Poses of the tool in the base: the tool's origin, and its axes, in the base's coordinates. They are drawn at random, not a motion.
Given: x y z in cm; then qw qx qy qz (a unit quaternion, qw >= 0).
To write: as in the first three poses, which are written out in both.
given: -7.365, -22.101, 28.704, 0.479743, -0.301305, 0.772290, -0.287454
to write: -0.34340, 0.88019, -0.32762, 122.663, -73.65, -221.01, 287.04
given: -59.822, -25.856, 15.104, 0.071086, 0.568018, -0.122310, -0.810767
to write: 0.56946, -0.12262, -0.81282, 171.847, -598.22, -258.56, 151.04
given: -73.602, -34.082, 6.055, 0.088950, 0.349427, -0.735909, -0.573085
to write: 0.35082, -0.73884, -0.57537, 169.794, -736.02, -340.82, 60.55
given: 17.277, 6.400, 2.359, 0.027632, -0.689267, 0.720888, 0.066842
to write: -0.68953, 0.72116, 0.06687, 176.833, 172.77, 64.00, 23.59
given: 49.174, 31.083, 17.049, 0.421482, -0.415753, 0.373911, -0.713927
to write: -0.45847, 0.41232, -0.78727, 130.144, 491.74, 310.83, 170.49
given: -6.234, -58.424, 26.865, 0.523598, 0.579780, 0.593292, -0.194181
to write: 0.68052, 0.69638, -0.22792, 116.852, -62.34, -584.24, 268.65
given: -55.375, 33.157, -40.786, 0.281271, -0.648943, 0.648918, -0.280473
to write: -0.67624, 0.67622, -0.29227, 147.328, -553.75, 331.57, -407.86
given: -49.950, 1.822, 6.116, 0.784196, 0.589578, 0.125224, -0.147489
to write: 0.95015, 0.20181, -0.23769, 76.707, -499.50, 18.22, 61.16
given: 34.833, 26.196, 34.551, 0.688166, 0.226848, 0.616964, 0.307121
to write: 0.31266, 0.85034, 0.42329, 93.030, 348.33, 261.96, 345.51
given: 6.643, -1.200, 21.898, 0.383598, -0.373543, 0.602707, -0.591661
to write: -0.40449, 0.65263, -0.64067, 134.887, 66.43, -12.00, 218.98
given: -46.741, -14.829, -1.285, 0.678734, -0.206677, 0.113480, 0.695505
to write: -0.28143, 0.15452, 0.94706, 94.510, -467.41, -148.29, -12.85
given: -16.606, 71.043, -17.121, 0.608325, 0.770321, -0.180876, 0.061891
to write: 0.97056, -0.22789, 0.07798, 105.063, -166.06, 710.43, -171.21
